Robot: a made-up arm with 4 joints.
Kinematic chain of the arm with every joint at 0, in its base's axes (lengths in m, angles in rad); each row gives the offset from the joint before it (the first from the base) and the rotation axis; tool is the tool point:
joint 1: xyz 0 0 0.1 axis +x
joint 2: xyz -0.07 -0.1 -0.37 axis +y
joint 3: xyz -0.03 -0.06 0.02 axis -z
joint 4: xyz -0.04 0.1 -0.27 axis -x
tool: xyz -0.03 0 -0.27
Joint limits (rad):
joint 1: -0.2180..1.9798
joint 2: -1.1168..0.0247
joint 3: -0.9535..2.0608
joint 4: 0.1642..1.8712
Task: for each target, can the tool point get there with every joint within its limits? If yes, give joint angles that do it. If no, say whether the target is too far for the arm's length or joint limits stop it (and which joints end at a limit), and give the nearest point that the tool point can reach.
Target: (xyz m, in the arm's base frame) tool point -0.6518 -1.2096 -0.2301
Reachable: no: too far | nearest point -0.1977 -0.4440 -0.4281 | short by 0.912 m
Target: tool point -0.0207 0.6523 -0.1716
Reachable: yes | joints 1.2601 -0.7128 1.7637 1.4409
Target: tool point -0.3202 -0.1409 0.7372
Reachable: no: joint limits stop it (at a limit: joint 1, joint 2, joint 3, joint 4) | nearest point -0.2105 0.5019 0.2915 | short by 0.790 m
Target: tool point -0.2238 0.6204 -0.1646
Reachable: yes | joints 1.4868 -0.2064 0.8935 1.6331
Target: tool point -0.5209 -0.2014 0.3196
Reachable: no: joint limits stop it (at a limit: joint 1, joint 2, joint 4) | nearest point -0.2737 -0.3040 -0.3807 | short by 0.750 m
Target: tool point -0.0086 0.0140 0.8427
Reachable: no: joint limits stop it (at a limit: joint 1, joint 2, joint 3, joint 4) | nearest point 0.0231 0.5299 0.3036 | short by 0.747 m
